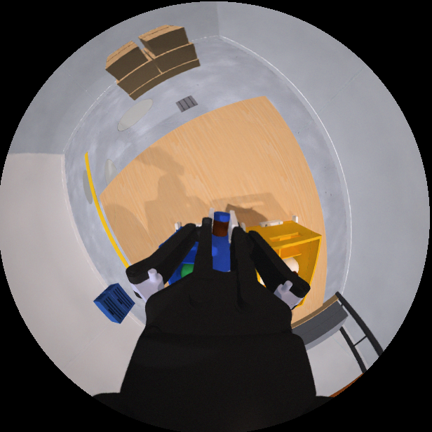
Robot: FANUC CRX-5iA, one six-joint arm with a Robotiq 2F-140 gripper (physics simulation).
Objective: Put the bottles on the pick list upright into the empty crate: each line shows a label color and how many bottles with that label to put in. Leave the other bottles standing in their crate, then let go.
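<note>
My gripper (220, 216) is shut on a bottle with a blue cap, a dark brown neck and a blue label (221, 256); the black fingers hide its sides. The blue crate (189, 256) is partly hidden behind the left finger linkage, and part of a green bottle (187, 271) shows in it. The yellow crate (272, 230) is right of the gripper, with a white, rounded bottle (291, 266) partly visible inside. The gripper body hides the lower parts of both crates. The pick list does not show.
The crates are on a wooden table (225, 150). Brown cartons (155, 60) are stacked on the floor beyond it. A small blue crate (115, 303) is off the table at the lower left. A grey bench or conveyor (322, 327) with black rails is at the lower right.
</note>
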